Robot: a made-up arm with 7 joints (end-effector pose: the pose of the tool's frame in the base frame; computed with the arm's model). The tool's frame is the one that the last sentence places.
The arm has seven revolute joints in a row. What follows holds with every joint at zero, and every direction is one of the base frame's.
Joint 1 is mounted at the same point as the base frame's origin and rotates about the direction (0.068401, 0.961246, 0.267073).
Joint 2 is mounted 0.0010 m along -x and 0.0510 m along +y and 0.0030 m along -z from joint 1 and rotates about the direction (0.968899, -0.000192, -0.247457).
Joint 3 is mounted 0.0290 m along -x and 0.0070 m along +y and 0.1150 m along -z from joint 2 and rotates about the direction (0.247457, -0.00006, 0.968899).
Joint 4 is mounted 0.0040 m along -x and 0.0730 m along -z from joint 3 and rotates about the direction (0.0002, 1, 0.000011).
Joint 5 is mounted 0.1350 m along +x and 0.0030 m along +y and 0.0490 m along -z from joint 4 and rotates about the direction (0.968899, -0.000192, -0.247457).
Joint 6 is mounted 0.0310 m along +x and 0.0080 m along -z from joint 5 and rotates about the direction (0.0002, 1, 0.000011).
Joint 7 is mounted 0.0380 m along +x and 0.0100 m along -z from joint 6 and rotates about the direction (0.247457, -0.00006, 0.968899).
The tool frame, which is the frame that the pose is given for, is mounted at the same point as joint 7; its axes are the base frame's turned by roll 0.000, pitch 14.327 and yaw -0.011 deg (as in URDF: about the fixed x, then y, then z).
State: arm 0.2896 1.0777 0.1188 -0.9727 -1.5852 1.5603 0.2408
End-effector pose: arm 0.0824 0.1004 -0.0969 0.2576 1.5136 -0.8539
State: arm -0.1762 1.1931 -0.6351 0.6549 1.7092 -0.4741 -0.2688
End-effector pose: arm 0.1258 0.3124 -0.2360 -2.2735 -0.9045 1.8352
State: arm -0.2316 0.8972 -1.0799 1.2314 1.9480 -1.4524 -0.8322
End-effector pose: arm 0.0052 0.3062 -0.2753 -0.0380 -0.7895 2.1523
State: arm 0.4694 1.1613 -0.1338 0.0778 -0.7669 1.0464 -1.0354
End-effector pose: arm 0.0336 0.2775 -0.2189 -0.6086 1.8745 -0.4882
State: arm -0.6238 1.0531 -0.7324 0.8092 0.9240 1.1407 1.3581
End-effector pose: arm 0.2337 0.2996 -0.1670 -2.8076 0.5877 -1.1084
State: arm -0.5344 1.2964 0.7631 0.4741 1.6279 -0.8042 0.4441
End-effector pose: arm 0.1915 0.3444 0.0696 2.5195 -0.3678 0.3115
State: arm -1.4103 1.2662 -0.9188 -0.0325 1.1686 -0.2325 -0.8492
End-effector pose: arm 0.3096 0.0835 0.0414 2.8669 0.2015 -0.4573
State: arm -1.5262 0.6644 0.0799 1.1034 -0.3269 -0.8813 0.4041
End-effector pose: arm 0.3746 0.1752 0.0642 -0.1196 -1.1754 0.5898
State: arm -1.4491 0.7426 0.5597 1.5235 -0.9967 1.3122 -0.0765
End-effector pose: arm 0.3553 0.1981 -0.0737 -1.3309 0.9343 -0.3543
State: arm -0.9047 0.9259 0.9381 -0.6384 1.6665 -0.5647 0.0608
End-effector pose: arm 0.1083 0.1782 0.1395 2.4677 -0.8380 1.5847
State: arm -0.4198 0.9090 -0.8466 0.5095 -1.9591 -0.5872 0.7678
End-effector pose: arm 0.2064 0.2012 -0.2624 -0.5102 0.4831 1.1312
